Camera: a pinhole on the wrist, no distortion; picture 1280 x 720 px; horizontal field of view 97.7 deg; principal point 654.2 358.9 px. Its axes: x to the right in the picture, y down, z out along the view. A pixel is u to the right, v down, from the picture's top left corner.
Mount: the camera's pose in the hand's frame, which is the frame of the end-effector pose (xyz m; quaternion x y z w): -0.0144 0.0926 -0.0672 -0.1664 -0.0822 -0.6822 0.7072
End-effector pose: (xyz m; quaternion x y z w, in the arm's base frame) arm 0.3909 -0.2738 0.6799 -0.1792 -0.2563 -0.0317 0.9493
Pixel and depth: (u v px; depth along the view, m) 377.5 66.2 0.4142
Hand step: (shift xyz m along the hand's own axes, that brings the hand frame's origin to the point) -0.1950 0.4257 0.2748
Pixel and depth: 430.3 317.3 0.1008
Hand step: -0.0129 0.1654 0.0137
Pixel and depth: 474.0 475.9 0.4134
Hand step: 0.1098 0.3623 0.2613
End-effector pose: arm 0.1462 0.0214 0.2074 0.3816 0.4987 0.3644 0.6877
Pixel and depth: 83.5 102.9 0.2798
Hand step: -0.1264 0.4558 0.1111
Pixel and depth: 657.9 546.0 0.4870
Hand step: 0.2014 0.2611 0.3673
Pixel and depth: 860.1 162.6 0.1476
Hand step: -0.0464 0.0922 0.0953
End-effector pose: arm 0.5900 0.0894 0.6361 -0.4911 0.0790 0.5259 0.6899
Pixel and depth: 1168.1 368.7 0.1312
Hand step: 0.0091 0.0252 0.0961
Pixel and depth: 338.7 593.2 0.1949
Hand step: 0.0821 0.2645 0.0665
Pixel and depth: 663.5 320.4 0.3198
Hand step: -0.0005 0.1984 0.2351
